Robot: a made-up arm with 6 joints.
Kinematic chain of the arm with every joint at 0, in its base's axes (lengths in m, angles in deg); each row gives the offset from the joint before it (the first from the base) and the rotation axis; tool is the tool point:
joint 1: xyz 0 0 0.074 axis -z
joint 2: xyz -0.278 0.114 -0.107 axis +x
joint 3: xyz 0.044 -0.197 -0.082 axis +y
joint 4: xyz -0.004 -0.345 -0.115 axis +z
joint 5: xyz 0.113 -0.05 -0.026 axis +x
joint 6: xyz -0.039 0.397 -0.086 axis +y
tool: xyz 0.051 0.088 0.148
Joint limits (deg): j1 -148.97..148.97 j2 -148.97..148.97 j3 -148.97..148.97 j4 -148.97..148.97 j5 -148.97..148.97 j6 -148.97..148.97
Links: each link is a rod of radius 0.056 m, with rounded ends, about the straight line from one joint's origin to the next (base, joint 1, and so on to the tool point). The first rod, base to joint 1, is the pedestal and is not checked.
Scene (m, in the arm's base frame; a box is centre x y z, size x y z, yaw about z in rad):
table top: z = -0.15
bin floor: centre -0 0.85 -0.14 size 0.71 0.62 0.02 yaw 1.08
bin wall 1: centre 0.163 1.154 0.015 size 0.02 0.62 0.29 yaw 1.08
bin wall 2: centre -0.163 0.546 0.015 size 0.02 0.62 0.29 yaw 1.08
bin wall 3: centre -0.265 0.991 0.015 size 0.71 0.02 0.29 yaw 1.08
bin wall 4: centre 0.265 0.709 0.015 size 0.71 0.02 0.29 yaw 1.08
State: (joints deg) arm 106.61 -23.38 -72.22 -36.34 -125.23 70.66
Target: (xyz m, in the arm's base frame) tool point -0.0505 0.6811 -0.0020
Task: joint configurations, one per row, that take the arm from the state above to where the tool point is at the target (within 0.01 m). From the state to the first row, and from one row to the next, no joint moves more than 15 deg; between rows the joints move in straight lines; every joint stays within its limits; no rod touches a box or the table.
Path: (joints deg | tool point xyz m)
1: 113.02 -35.35 -59.77 -30.81 -120.07 63.21 | -0.8837 0.1262 0.2480
2: 119.43 -47.32 -47.31 -25.28 -114.91 55.76 | -0.8093 0.1937 0.3549
3: 125.84 -59.29 -34.86 -19.76 -109.74 48.32 | -0.7192 0.2703 0.4358
4: 132.25 -71.26 -22.41 -14.23 -104.58 40.87 | -0.6034 0.3574 0.5055
5: 138.66 -83.22 -9.96 -8.70 -99.42 33.42 | -0.4472 0.4410 0.5745
6: 145.07 -95.19 2.50 -3.17 -94.26 25.97 | -0.2417 0.4937 0.6427
7: 146.37 -85.99 8.86 2.92 -82.98 29.62 | -0.2347 0.6162 0.4209
8: 147.67 -76.78 15.22 9.02 -71.70 33.26 | -0.1664 0.6805 0.1959
9: 148.97 -67.58 21.58 15.11 -60.43 36.91 | -0.0505 0.6811 -0.0020

